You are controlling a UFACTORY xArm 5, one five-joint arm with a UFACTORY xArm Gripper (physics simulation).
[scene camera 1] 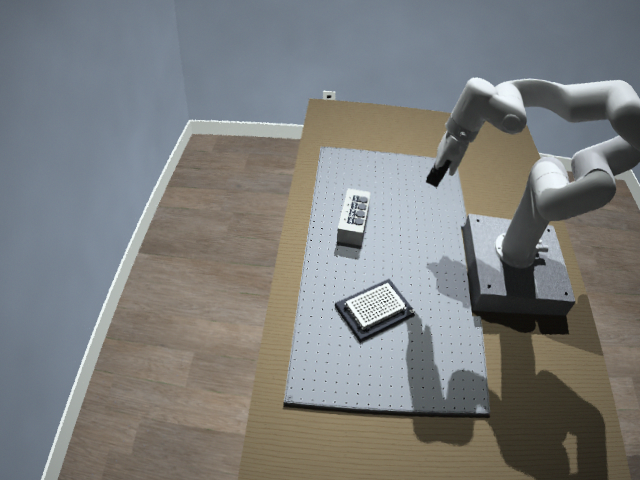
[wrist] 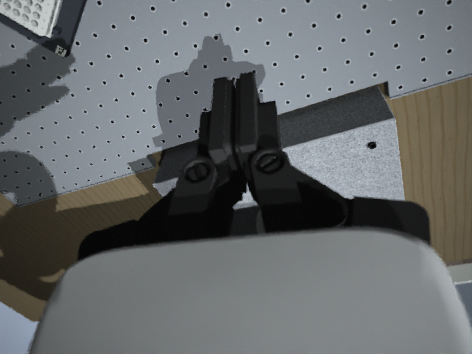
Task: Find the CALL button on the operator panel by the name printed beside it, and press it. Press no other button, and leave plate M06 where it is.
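Pixels of known places: gripper, fingertip midpoint: (scene camera 1: 431, 182) (wrist: 241, 101); arm's base at its link origin: (scene camera 1: 514, 251).
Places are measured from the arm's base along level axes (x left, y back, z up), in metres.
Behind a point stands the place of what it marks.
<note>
The operator panel (scene camera 1: 353, 236) {x -0.077, y -0.452, z -0.026 m} is a white box on the pegboard, left of centre in the scene view. A column of several dark round buttons with small printed labels is on its top; the labels are too small to read, so I cannot tell which is CALL. Plate M06 (scene camera 1: 375, 304) {x 0.144, y -0.413, z -0.032 m} (wrist: 31, 15) {x 0.145, y -0.359, z -0.033 m} is a white many-welled plate in a dark holder, nearer the front; a corner of it shows in the wrist view. My gripper (scene camera 1: 433, 181) {x -0.067, y -0.275, z 0.181 m} (wrist: 241, 101) {x -0.067, y -0.275, z 0.181 m} is shut and empty, held above the pegboard to the right of the panel. The panel does not show in the wrist view.
The perforated pegboard (scene camera 1: 330, 372) {x 0.317, y -0.528, z -0.058 m} (wrist: 320, 55) {x -0.096, y -0.180, z -0.058 m} lies on a wooden table (scene camera 1: 273, 361) {x 0.281, y -0.660, z -0.071 m} (wrist: 435, 150) {x -0.187, y 0.016, z -0.072 m}. The arm's grey base block (scene camera 1: 553, 281) {x 0.108, y 0.093, z -0.004 m} (wrist: 350, 160) {x -0.087, y -0.076, z 0.003 m} stands at the pegboard's right edge. The arm's shadows fall across the pegboard and table.
</note>
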